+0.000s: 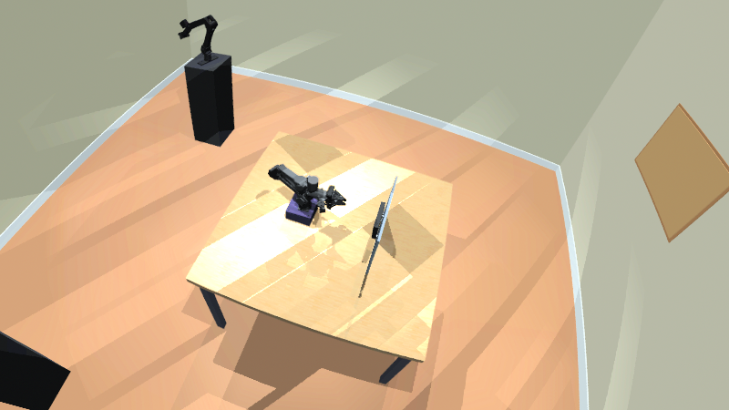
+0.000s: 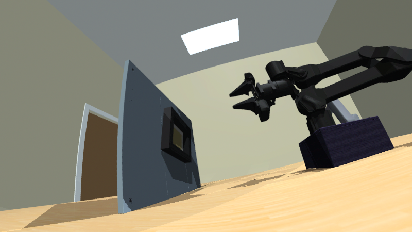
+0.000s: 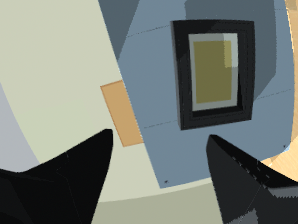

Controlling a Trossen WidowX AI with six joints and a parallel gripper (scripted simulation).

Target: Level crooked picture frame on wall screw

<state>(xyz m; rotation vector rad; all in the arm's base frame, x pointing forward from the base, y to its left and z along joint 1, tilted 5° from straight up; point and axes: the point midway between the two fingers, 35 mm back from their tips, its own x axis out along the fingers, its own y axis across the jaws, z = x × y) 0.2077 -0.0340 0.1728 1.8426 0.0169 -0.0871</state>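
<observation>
Right now my gripper tip is 20 cm short of the picture frame, 9 cm above it and 2 cm to the right of it. The rest, counted from my gripper tip: wall panel (21 cm ahead, 10 cm below, 1 cm to the left).
</observation>
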